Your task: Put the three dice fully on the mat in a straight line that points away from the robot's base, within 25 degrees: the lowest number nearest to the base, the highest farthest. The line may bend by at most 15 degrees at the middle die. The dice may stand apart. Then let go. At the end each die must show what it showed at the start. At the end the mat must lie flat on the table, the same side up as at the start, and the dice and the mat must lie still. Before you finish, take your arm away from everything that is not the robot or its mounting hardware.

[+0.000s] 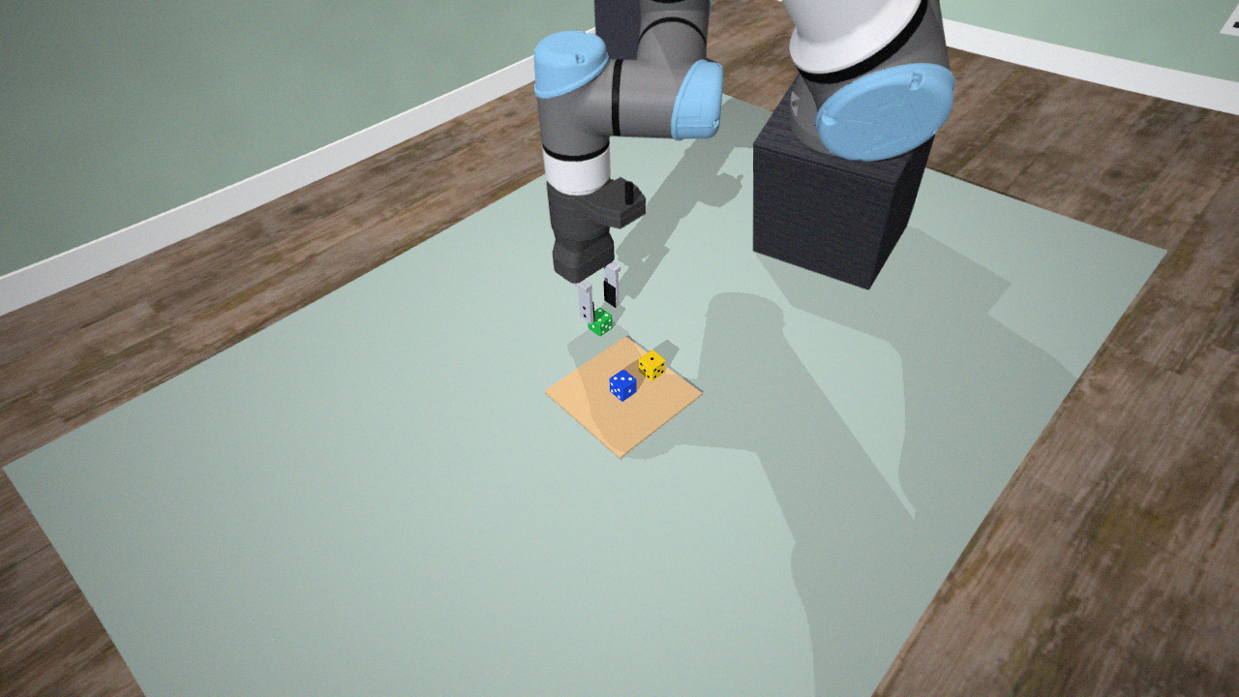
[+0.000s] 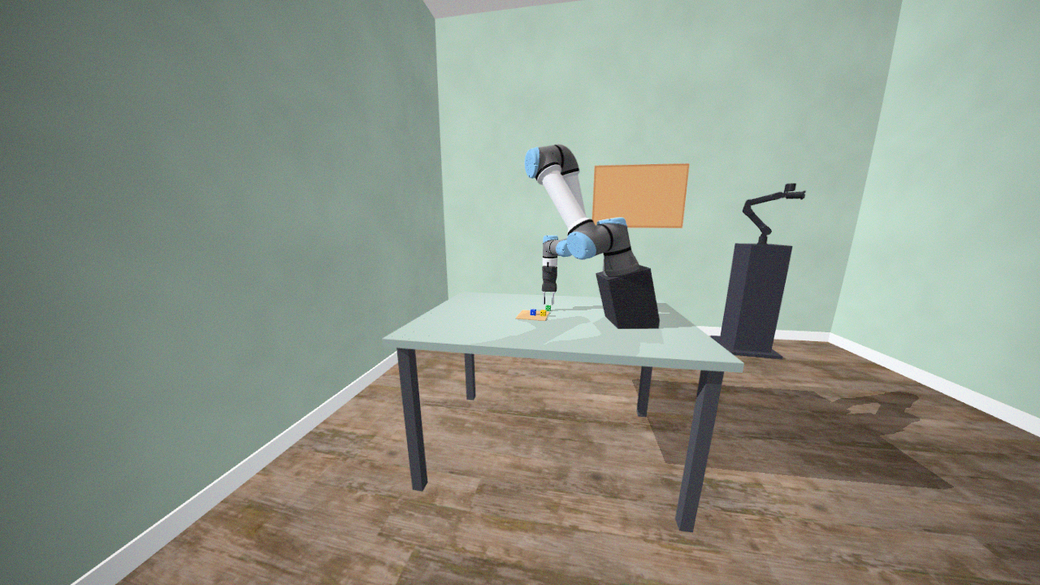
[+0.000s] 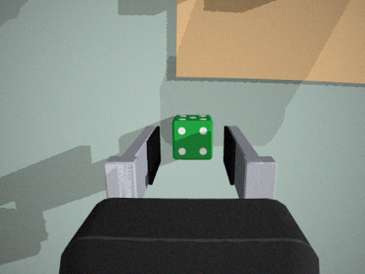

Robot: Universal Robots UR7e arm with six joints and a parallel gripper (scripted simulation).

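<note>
Right now my hand is 4 cm above the green die. From my hand the other things lie so: yellow die (11 cm to the left, 3 cm below, 1 cm ahead); then blue die (11 cm to the left, 6 cm ahead, 3 cm below); then orange mat (11 cm to the left, 6 cm ahead, 5 cm below).
</note>
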